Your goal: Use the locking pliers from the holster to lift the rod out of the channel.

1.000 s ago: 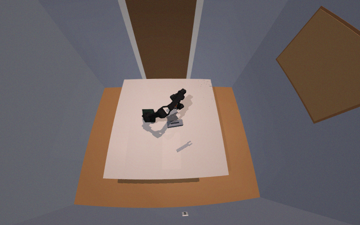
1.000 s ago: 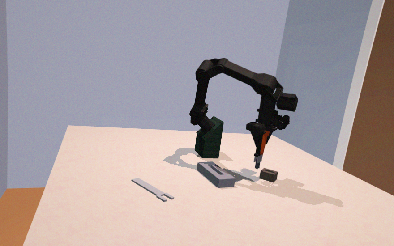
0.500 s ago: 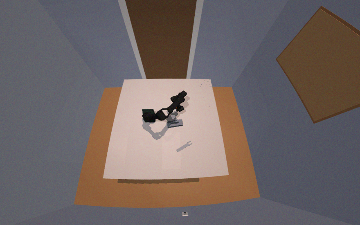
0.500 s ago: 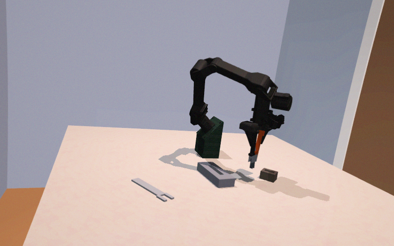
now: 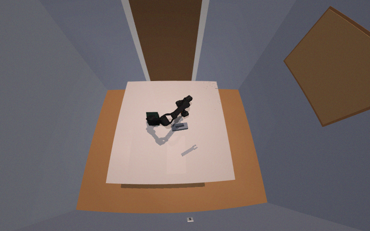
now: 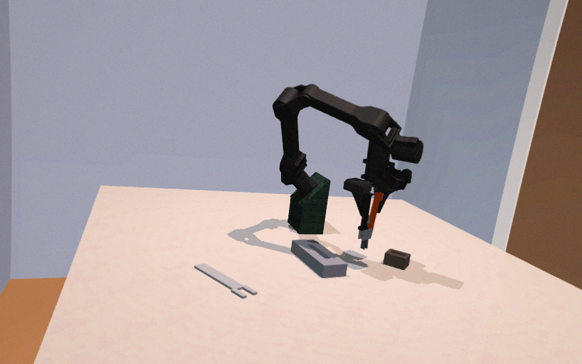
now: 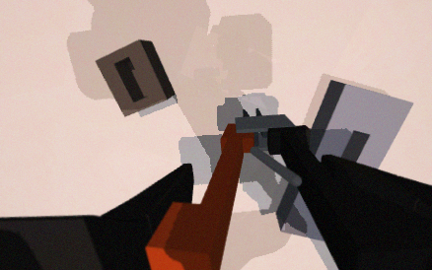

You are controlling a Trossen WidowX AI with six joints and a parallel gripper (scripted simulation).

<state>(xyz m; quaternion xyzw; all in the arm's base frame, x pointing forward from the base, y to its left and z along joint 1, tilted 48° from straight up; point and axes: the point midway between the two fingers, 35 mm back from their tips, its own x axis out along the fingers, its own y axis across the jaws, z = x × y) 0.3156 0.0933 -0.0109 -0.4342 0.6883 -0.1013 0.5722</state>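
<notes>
My gripper tip is 20 mm past the grey channel block, 120 mm to the left of it and 130 mm above it. Also, from my gripper tip: brown holster: 20 mm behind, 110 mm to the left, 140 mm below; then flat grey forked bar: 110 mm ahead, 370 mm to the right, 140 mm below.
</notes>
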